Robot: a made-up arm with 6 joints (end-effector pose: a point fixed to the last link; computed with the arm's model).
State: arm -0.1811 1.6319 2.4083 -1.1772 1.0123 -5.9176
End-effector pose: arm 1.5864 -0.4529 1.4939 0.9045 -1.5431 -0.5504
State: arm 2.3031 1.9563 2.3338 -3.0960 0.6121 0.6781
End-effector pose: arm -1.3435 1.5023 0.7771 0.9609 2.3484 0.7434
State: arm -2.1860 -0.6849 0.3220 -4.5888 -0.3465 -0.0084
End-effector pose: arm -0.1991 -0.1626 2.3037 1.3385 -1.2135 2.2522
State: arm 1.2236 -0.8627 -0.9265 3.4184 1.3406 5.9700
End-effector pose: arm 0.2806 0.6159 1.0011 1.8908 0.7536 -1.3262
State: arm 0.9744 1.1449 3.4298 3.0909 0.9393 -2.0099
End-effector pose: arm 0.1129 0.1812 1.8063 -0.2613 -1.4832 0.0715
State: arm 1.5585 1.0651 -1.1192 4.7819 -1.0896 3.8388
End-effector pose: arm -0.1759 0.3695 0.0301 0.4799 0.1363 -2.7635
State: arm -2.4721 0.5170 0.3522 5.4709 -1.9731 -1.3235
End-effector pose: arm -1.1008 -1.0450 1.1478 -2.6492 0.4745 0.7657
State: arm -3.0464 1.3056 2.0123 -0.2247 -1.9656 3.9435
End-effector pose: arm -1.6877 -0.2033 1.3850 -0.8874 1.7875 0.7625
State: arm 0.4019 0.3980 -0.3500 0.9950 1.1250 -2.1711
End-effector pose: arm 1.3000 0.7203 0.7660 1.3268 0.8995 1.0511
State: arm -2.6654 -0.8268 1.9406 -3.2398 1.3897 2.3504
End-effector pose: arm 1.1547 0.5734 1.5837 -1.2096 -0.9947 -1.5686
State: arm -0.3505 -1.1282 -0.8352 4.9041 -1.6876 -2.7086
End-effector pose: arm 0.4715 0.0394 1.3263 -2.0208 -1.3511 0.8782
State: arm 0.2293 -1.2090 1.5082 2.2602 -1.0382 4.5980
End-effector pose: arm -1.5363 -0.4978 1.1241 1.5150 -2.4878 -1.0404
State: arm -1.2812 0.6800 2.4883 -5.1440 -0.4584 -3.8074
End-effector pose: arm 0.0169 -0.3437 2.3489 0.9766 -1.6450 1.3349
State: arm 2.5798 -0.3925 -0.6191 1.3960 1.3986 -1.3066
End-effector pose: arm -0.9280 0.3503 1.2683 -0.1552 -0.0533 -2.3379
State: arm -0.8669 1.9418 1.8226 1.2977 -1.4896 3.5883
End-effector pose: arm 1.1194 -1.6211 0.2995 0.7926 -1.1024 -2.2489
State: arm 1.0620 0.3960 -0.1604 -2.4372 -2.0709 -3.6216
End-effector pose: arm 0.5947 1.3041 1.0882 0.8903 -1.1221 1.9649
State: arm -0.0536 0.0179 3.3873 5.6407 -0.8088 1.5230
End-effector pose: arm -0.8667 0.1351 1.1198 -0.9687 -2.5132 -1.2912
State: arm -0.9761 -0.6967 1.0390 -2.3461 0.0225 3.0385
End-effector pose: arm -0.3404 0.4974 2.3798 -1.3125 -1.3202 -1.3032
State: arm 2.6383 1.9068 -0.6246 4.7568 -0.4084 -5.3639
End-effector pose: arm -0.0856 -0.0453 -0.4219 -2.2013 1.3171 0.4119
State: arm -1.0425 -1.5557 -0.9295 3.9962 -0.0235 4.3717
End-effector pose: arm 0.1758 -0.2941 1.4502 -2.1314 0.7096 -1.2593
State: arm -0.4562 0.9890 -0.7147 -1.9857 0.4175 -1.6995
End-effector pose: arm 0.6941 -0.4250 -0.1437 -1.4323 1.2962 1.9905
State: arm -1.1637 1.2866 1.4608 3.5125 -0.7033 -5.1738
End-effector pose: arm 0.8581 -1.8694 1.2921 1.0036 -1.1323 -0.0506
